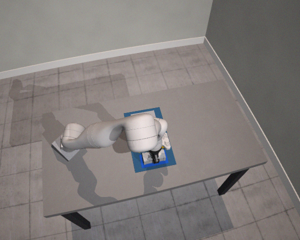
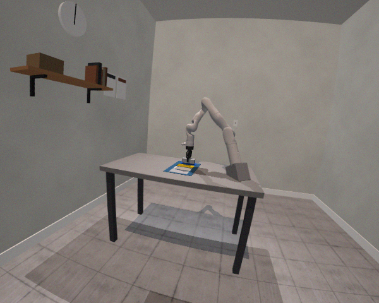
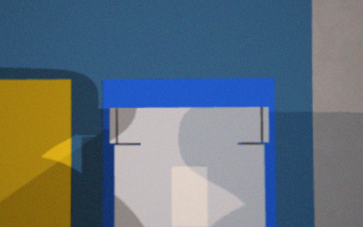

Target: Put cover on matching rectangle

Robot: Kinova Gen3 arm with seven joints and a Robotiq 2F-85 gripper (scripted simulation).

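Right now my hand is 1 cm above the light grey cover. Round my hand: dark blue mat (14 cm to the left, 4 cm ahead, 3 cm below); blue rectangle (3 cm below); yellow rectangle (10 cm to the left, 3 cm below).
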